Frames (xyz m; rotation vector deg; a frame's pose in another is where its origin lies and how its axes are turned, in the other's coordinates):
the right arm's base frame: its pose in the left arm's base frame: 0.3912 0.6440 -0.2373 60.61 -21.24 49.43
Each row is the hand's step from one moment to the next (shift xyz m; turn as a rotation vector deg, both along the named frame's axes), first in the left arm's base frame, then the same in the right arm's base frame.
Working: the left arm's base frame: its pose in the right arm's base frame: -0.3742 0.3061 0.6248 -60.61 21.24 -49.43

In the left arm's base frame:
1: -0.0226 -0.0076 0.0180 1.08 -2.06 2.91
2: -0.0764 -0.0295 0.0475 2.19 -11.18 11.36
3: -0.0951 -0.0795 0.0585 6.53 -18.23 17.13
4: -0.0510 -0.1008 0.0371 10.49 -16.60 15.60
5: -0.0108 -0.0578 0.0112 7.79 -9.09 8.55
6: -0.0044 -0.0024 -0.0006 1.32 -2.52 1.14
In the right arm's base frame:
1: -0.0059 0.0266 0.0122 1.65 0.49 3.30
2: -0.0303 0.0810 0.0384 3.81 2.79 15.38
3: -0.0568 0.0914 0.0849 7.17 1.43 24.80
4: -0.0522 0.0400 0.0991 9.38 -2.18 23.16
5: -0.0248 0.0027 0.0544 6.43 -2.76 12.94
6: -0.0042 0.0025 0.0013 0.46 -0.86 2.90

